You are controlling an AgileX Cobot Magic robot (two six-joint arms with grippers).
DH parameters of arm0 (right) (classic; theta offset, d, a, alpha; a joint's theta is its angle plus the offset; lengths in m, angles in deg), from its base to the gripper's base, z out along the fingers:
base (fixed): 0 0 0 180
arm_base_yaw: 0 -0.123 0 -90
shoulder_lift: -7.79 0 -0.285 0
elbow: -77.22 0 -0.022 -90
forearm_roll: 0 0.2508 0 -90
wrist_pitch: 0 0 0.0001 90
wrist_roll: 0 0.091 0 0
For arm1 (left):
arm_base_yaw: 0 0.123 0 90
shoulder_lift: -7.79 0 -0.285 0
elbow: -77.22 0 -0.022 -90
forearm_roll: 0 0.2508 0 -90
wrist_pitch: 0 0 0.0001 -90
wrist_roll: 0 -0.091 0 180
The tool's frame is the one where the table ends.
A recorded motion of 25 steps. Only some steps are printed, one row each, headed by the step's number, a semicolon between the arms.
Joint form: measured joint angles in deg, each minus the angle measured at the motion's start. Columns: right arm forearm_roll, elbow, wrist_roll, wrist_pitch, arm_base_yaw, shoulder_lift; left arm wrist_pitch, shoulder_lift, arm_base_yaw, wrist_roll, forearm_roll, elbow.
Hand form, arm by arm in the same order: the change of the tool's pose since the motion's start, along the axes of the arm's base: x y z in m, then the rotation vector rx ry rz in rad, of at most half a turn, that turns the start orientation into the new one. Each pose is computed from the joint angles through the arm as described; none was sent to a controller.
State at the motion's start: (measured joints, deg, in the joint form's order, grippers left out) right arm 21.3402 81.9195 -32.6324 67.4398 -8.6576 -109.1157; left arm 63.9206 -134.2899 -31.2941 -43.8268 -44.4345 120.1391
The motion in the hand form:
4: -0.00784 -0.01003 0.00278 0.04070 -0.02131 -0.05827; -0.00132 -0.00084 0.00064 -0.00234 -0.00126 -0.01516
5: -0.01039 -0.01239 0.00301 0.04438 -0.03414 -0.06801; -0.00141 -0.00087 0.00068 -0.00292 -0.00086 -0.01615
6: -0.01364 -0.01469 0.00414 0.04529 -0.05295 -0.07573; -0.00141 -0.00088 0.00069 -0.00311 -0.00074 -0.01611
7: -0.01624 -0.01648 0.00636 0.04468 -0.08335 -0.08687; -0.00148 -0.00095 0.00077 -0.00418 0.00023 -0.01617
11: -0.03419 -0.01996 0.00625 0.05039 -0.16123 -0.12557; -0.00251 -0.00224 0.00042 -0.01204 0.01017 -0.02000
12: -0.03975 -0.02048 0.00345 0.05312 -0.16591 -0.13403; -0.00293 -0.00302 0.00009 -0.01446 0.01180 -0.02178
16: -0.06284 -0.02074 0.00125 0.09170 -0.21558 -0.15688; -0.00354 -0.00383 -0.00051 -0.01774 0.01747 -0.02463
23: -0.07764 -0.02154 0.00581 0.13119 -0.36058 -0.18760; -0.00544 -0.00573 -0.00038 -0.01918 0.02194 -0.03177
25: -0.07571 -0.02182 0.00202 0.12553 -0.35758 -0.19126; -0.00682 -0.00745 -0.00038 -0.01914 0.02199 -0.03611
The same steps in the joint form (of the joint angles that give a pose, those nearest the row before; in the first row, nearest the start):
4: 2.77 -3.66 -0.54 -2.54 1.87 2.65; 0.52 0.00 -0.10 -0.62 -0.23 0.11
5: 3.11 -4.86 -0.89 -3.63 2.22 3.47; 0.57 0.00 -0.10 -0.67 -0.28 0.11
6: 3.28 -6.19 -1.29 -4.91 2.50 4.55; 0.57 0.00 -0.10 -0.67 -0.29 0.11
7: 3.35 -7.45 -1.52 -6.74 2.67 5.77; 0.59 0.00 -0.10 -0.67 -0.37 0.11
11: 4.67 -14.43 -2.63 -13.57 2.78 10.60; 0.86 -0.11 -0.20 -0.74 -1.05 0.11
12: 5.22 -16.43 -2.96 -14.92 2.78 11.56; 0.86 -0.17 -0.28 -0.81 -1.24 0.11
16: 9.49 -23.83 -6.24 -19.96 2.78 16.49; 1.02 -0.27 -0.34 -0.87 -1.57 0.11
23: 15.91 -30.08 -12.49 -28.63 2.67 21.69; 1.27 -0.27 -0.61 -0.87 -1.75 0.11
25: 15.92 -30.15 -12.60 -29.28 2.67 20.96; 1.27 -0.27 -0.85 -0.87 -1.75 0.11

